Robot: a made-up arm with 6 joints.
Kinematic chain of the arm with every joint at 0, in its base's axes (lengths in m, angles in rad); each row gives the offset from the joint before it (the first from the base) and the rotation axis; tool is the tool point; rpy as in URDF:
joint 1: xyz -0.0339 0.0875 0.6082 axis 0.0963 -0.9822 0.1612
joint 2: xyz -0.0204 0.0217 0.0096 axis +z
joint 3: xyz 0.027 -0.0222 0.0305 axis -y
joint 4: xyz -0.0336 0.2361 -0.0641 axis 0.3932 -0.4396 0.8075
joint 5: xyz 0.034 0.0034 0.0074 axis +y
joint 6: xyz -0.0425 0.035 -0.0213 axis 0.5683 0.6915 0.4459
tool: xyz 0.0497 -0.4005 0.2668 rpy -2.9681 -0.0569 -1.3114
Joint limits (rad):
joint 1: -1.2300..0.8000
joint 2: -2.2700..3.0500
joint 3: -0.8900..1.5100
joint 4: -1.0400..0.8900
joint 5: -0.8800..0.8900
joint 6: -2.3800..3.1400
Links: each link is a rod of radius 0.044 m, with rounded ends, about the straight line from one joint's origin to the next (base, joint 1, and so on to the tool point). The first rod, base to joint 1, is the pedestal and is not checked.
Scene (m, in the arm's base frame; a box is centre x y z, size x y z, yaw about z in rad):
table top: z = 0
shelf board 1: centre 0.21 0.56 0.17 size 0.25 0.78 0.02 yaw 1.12
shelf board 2: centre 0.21 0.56 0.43 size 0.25 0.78 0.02 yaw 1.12
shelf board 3: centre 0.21 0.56 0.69 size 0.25 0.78 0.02 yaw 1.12
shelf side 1: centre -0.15 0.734 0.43 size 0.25 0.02 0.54 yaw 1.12
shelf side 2: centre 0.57 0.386 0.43 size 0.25 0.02 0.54 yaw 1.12
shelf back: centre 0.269 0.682 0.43 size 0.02 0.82 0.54 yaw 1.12
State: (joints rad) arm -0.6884 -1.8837 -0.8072 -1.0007 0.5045 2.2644
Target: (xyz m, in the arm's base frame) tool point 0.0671 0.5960 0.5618
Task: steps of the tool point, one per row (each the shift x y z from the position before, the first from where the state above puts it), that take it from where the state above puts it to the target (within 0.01 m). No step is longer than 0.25 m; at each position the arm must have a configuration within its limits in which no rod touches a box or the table.
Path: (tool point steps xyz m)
1: -0.2307 0.0184 0.0120
2: -0.1921 -0.0735 0.0518
3: -0.1108 -0.1032 0.0976
4: -0.0224 -0.0667 0.1216
5: 0.0170 0.0605 -0.0568
6: 0.0605 0.0947 -0.0298
7: 0.1073 0.0979 0.0124
8: 0.1486 0.0646 0.0514
9: 0.0092 0.0362 0.0057

